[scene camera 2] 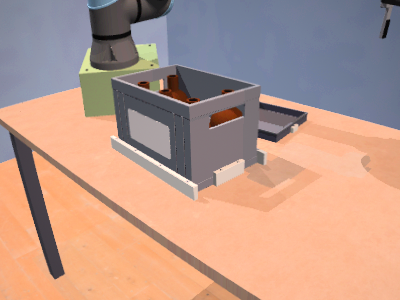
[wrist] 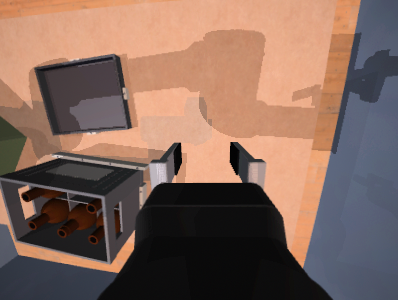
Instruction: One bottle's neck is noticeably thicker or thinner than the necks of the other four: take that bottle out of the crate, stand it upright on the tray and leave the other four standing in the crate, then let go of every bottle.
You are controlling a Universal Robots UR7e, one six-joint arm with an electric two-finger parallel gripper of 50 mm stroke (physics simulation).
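Where they show: gripper, fingertip midpoint: [scene camera 2: 397,41] [wrist: 205,152]; arm's base at its link origin: [scene camera 2: 114,61].
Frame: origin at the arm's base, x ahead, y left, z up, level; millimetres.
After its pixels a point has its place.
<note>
The grey crate [scene camera 2: 217,150] @(z -77, x 542, y -153 mm) [wrist: 127,212] @(z -54, x 544, y -131 mm) stands on the table and holds five brown bottles. Their necks [scene camera 2: 143,86] @(z 10, x 329, y -151 mm) [scene camera 2: 173,81] @(z 5, x 338, y -69 mm) [scene camera 2: 165,94] @(z 11, x 414, y -164 mm) [scene camera 2: 193,101] @(z 14, x 494, y -166 mm) [scene camera 2: 228,92] @(z 15, x 511, y -83 mm) show inside the rim, and all look upright. The bottles also show in the wrist view, such as one at the crate's left [wrist: 54,210] @(z -29, x 341, y -126 mm) and one near its middle [wrist: 80,216] @(z -28, x 423, y -136 mm). Which neck differs in thickness I cannot tell. The dark tray [scene camera 2: 275,122] @(z -142, x 465, y 189 mm) [wrist: 82,92] @(z -142, x 393, y 188 mm) lies beside the crate with no bottle on it. My gripper [wrist: 205,152] @(z 129, x 772, y 91 mm) is open and empty, high above the table, away from crate and tray.
Pale strips [scene camera 2: 155,167] @(z -126, x 434, y -219 mm) [scene camera 2: 229,172] @(z -129, x 556, y -132 mm) lie along the crate's foot on the table [scene camera 2: 300,225] @(z -147, x 738, y -170 mm). Small pale blocks [scene camera 2: 294,128] @(z -136, x 535, y 170 mm) [wrist: 125,93] @(z -133, x 532, y 179 mm) sit at the tray's edge. The green robot base [scene camera 2: 97,92] @(z -73, x 30, y -92 mm) [wrist: 10,150] @(z -110, x 117, y 19 mm) stands behind the crate. The crate walls rise around the bottles.
</note>
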